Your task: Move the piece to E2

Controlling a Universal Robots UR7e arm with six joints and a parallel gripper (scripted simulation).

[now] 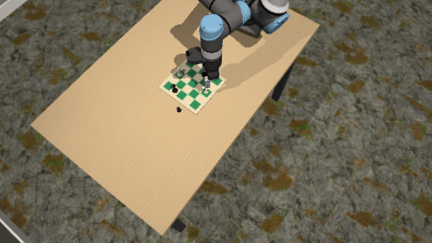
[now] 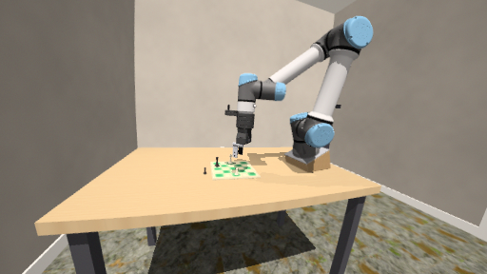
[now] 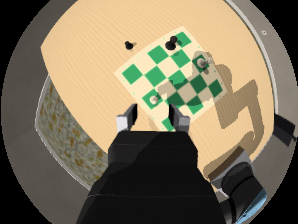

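Right now the small pale piece is 90 mm below my hand. Also, from my hand: chessboard: 80 mm to the right, 110 mm below; then small black piece: 140 mm ahead, 30 mm to the right, 100 mm below.
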